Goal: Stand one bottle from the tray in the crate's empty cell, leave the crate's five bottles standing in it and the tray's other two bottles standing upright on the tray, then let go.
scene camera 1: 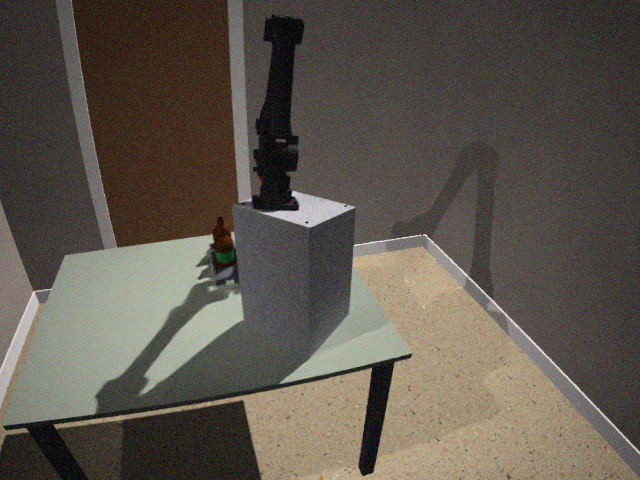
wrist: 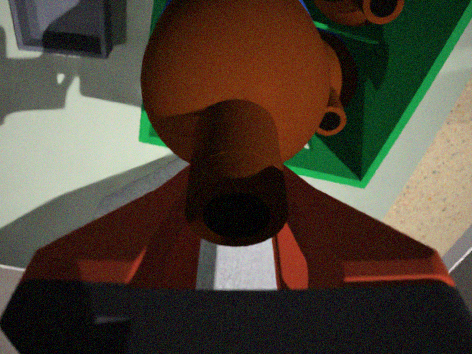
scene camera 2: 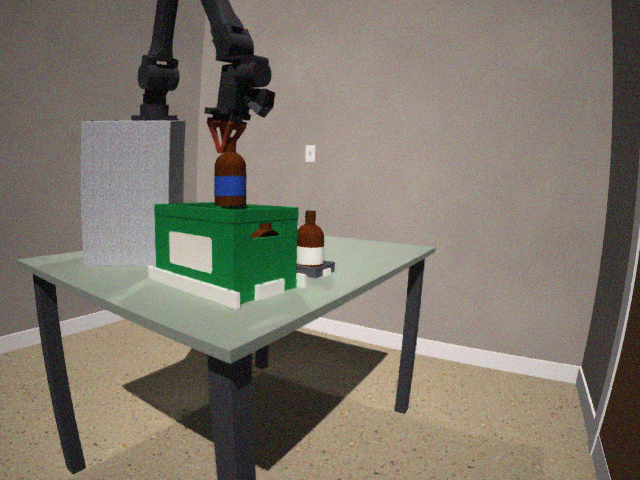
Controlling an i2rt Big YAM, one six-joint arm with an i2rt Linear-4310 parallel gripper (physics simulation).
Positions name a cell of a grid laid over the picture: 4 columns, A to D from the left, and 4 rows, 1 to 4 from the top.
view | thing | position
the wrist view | gripper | C2
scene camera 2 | gripper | B2
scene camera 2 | white-labelled bottle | B2
